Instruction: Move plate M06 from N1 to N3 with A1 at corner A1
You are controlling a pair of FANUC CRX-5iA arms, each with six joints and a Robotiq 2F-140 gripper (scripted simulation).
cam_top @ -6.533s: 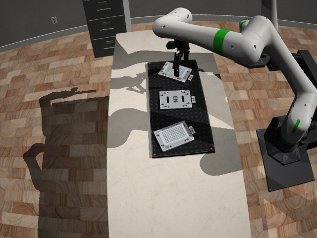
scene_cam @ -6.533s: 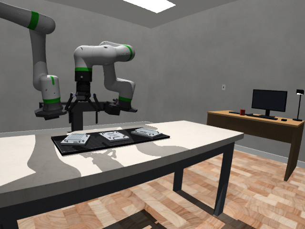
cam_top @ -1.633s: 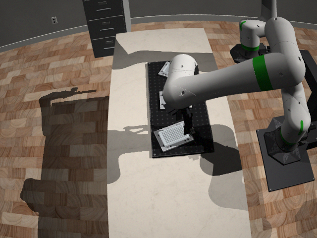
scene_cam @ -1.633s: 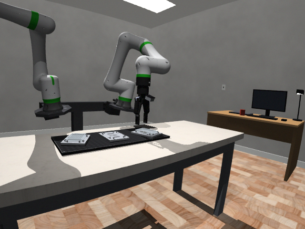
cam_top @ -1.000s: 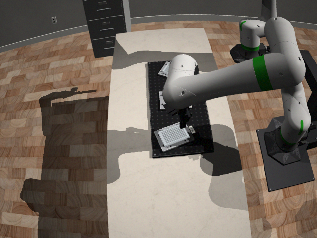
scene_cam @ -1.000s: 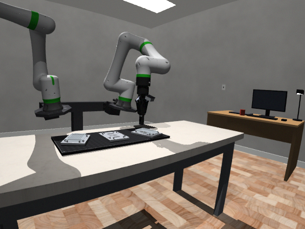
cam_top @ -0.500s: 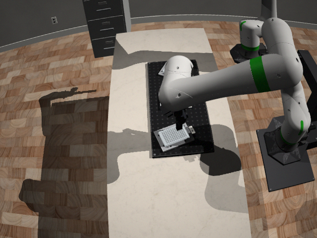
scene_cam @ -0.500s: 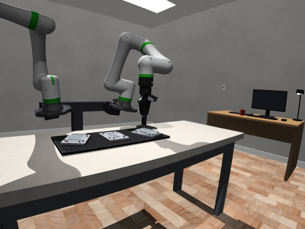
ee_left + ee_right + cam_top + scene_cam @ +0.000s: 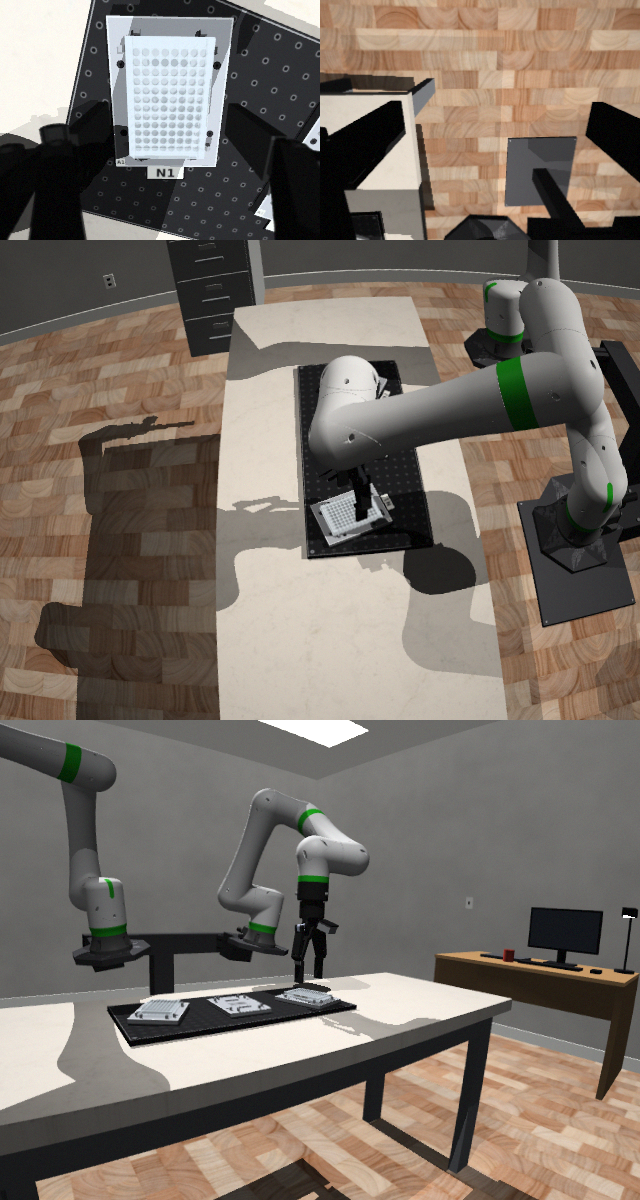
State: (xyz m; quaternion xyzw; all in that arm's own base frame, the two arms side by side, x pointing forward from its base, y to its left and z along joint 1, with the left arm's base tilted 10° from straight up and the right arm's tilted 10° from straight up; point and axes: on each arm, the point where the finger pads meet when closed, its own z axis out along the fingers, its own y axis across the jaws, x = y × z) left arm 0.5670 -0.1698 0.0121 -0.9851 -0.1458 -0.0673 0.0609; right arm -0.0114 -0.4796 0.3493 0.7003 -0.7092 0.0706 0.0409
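Observation:
Right now my left hand is 7 cm above the plate M06. Round my left hand: plate M09: 7 cm behind, 43 cm to the right, 7 cm below; landing nest N3: 4 cm behind, 22 cm to the right, 8 cm below.

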